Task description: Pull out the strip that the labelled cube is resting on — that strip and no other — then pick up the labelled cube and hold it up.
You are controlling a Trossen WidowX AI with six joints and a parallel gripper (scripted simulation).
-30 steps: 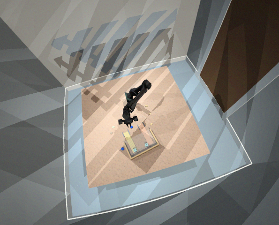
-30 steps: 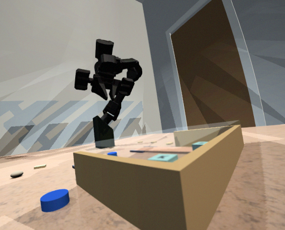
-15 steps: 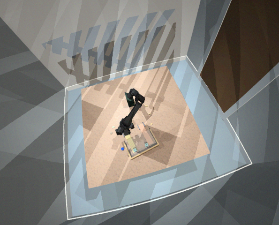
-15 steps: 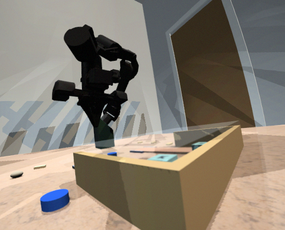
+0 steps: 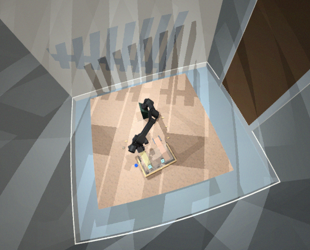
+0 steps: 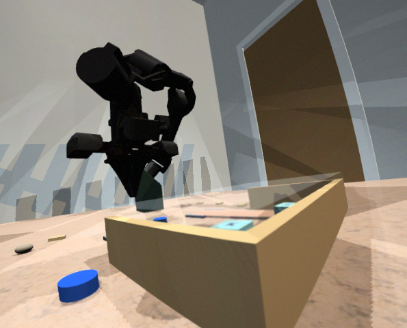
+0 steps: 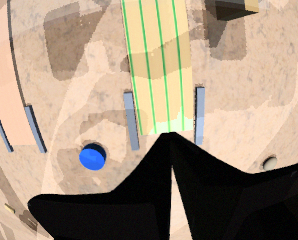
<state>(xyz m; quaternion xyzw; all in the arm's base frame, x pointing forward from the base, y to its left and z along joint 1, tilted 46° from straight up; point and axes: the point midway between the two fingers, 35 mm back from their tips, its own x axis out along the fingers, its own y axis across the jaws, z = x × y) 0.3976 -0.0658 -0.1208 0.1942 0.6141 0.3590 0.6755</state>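
Right now my gripper tip is 9 cm short of the yellow-green striped strip, 2 cm to the right of it and 7 cm above it. The rest, counted from my gripper tip: grey pebble (6 cm behind, 17 cm to the right, 6 cm below).
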